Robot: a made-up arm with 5 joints. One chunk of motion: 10 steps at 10 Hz.
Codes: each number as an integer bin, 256 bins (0 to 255) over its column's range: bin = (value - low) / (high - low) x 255, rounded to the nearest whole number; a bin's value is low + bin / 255 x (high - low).
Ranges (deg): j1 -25..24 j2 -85..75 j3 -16..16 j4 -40..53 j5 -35..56
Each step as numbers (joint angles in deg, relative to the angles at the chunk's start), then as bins.
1 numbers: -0.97 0.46 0.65 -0.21 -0.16
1 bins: 125 136 133 109 98
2 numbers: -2.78 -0.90 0.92 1.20 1.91
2 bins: 116 134 135 113 103
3 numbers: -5.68 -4.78 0.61 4.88 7.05
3 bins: 101 128 132 123 118
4 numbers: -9.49 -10.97 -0.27 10.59 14.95
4 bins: 81 118 125 139 140
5 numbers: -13.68 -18.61 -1.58 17.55 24.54
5 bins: 59 106 115 158 167
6 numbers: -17.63 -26.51 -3.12 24.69 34.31
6 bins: 38 93 103 177 194
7 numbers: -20.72 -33.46 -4.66 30.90 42.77
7 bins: 22 82 90 194 218
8 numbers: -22.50 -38.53 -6.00 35.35 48.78
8 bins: 13 74 80 207 235
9 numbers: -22.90 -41.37 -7.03 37.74 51.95
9 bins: 11 70 71 213 244
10 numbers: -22.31 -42.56 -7.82 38.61 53.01
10 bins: 14 68 65 216 247
